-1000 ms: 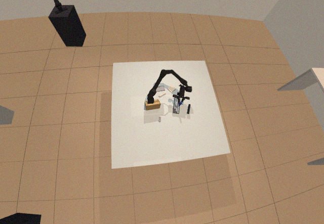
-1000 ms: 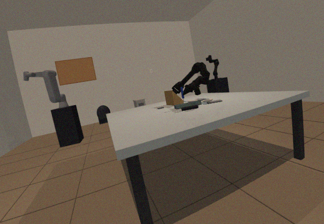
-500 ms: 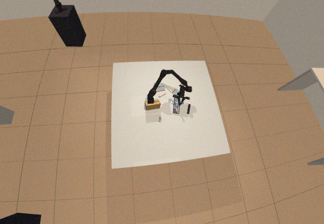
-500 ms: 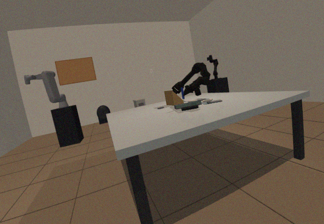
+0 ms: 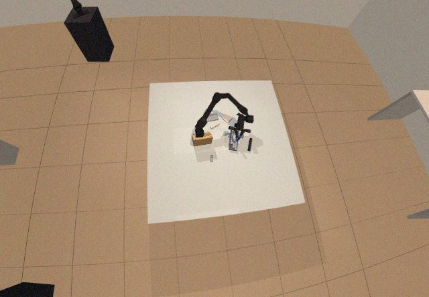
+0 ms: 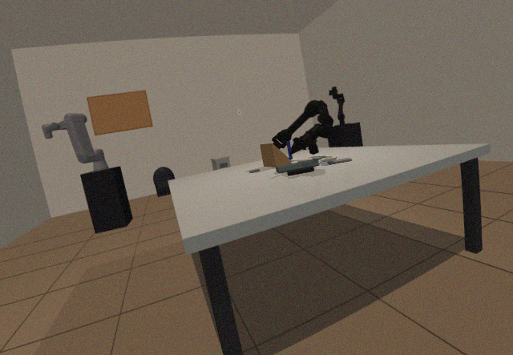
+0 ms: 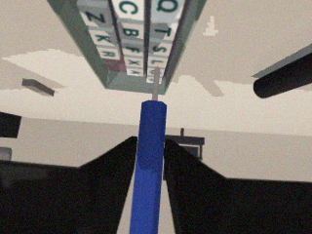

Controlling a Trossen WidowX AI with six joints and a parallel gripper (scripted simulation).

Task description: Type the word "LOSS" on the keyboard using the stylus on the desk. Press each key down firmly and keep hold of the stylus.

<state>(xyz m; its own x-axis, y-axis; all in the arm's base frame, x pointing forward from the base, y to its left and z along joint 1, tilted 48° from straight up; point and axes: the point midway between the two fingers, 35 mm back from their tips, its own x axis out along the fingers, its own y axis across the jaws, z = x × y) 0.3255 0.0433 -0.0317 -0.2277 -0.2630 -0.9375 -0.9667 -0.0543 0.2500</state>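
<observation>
Right now the dark bar is 13 cm ahead of my gripper tip, 2 cm to the right of it and 7 cm below it. The rest, counted from my gripper tip: pale rod: 18 cm behind, 17 cm to the left, 8 cm below; blue stylus: 1 cm below; grey stylus tip: 5 cm below.
</observation>
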